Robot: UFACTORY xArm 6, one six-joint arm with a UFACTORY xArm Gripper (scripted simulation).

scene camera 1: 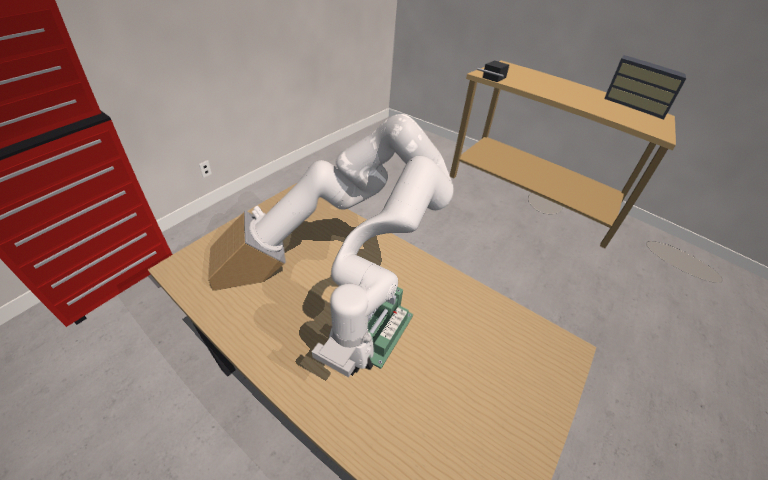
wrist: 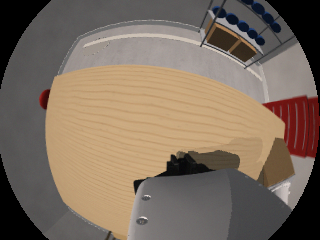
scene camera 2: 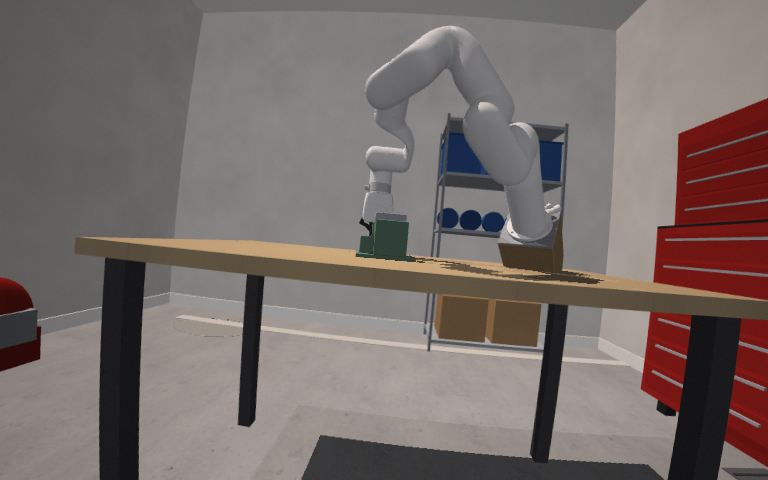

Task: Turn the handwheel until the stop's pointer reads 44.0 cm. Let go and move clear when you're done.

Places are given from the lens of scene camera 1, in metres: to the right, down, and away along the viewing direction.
slide fixture (scene camera 1: 387,330): 0.01, 0.24, 0.91
